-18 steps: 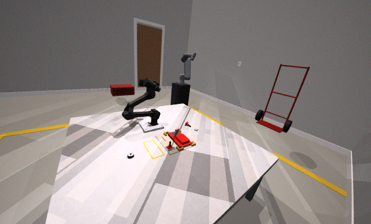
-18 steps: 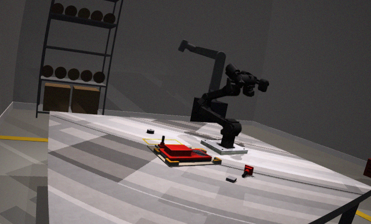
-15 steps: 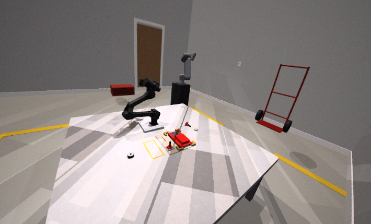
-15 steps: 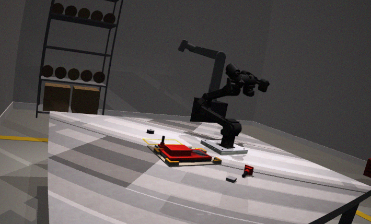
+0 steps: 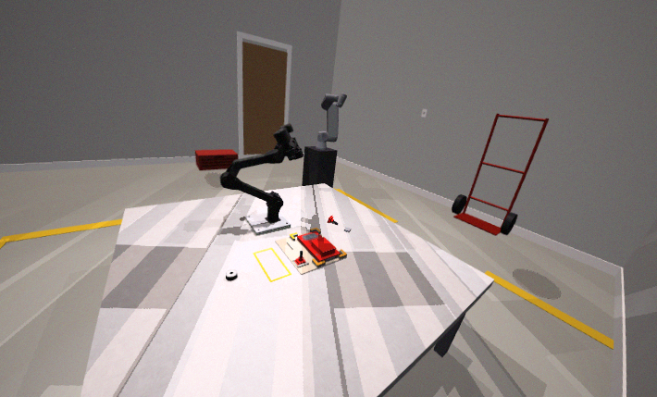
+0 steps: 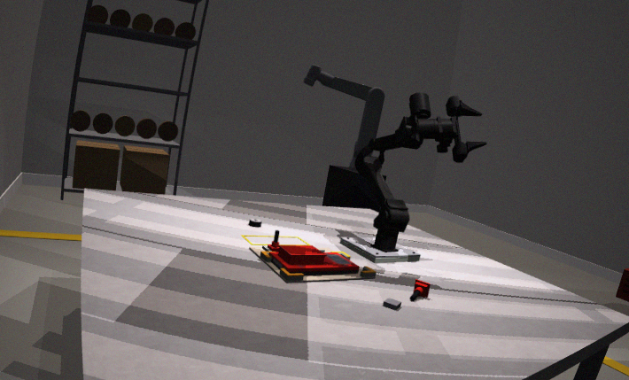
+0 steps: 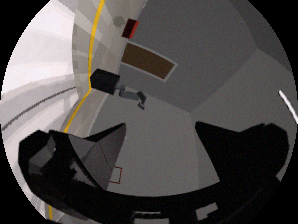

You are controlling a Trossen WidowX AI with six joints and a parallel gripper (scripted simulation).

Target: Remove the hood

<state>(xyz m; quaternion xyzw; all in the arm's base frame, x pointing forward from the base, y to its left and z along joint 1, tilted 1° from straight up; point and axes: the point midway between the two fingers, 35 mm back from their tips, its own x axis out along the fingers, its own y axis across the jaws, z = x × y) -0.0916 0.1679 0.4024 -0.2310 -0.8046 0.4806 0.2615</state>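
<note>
Now: the black upright part 470 mm ahead of my gripper tip, 400 mm below it and 250 mm to the right of it. The rest, counted from my gripper tip: toy wheel 500 mm to the right, 420 mm below, 390 mm ahead.
</note>
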